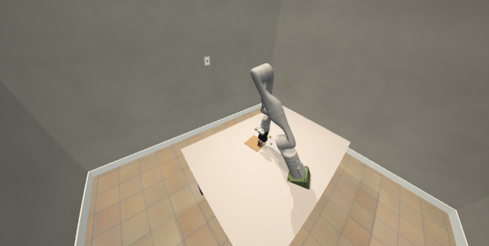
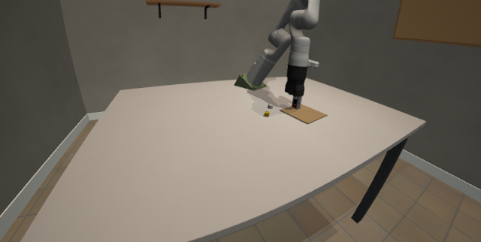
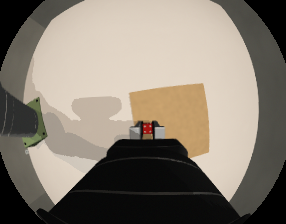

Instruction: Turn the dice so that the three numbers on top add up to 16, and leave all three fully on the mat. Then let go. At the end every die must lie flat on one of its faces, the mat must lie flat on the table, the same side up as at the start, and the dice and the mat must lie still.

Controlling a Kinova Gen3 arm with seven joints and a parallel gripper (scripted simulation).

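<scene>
Now: the red die 1 cm below my hand. From my hand the other things lie so: white die (5 cm behind, 10 cm to the right, 2 cm below); then tan mat (5 cm ahead, 2 cm below); then yellow die (16 cm to the right, 2 cm below).
</scene>
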